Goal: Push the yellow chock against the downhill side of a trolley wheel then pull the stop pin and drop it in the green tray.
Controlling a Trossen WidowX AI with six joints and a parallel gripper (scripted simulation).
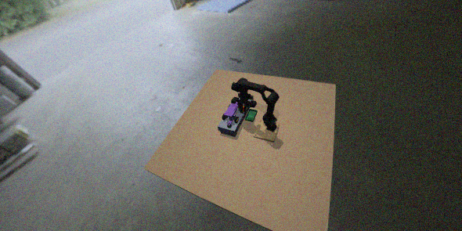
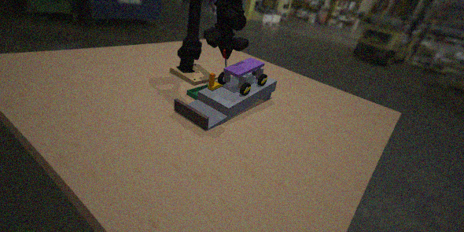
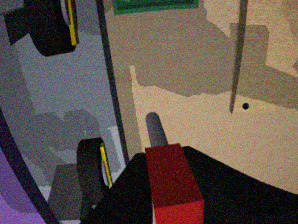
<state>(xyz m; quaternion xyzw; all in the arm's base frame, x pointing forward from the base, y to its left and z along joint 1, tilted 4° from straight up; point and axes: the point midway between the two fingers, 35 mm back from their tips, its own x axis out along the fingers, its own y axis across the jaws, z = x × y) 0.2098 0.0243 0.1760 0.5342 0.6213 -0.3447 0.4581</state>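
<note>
Right now my gripper tip is 6 cm short of the yellow chock, 9 cm to the left of it and 7 cm above it. Also, from my gripper tip: dark lip 15 cm ahead, 25 cm to the right, 12 cm below; then red-headed stop pin right at my gripper tip; then trolley 10 cm ahead, 2 cm to the left, 4 cm below.
</note>
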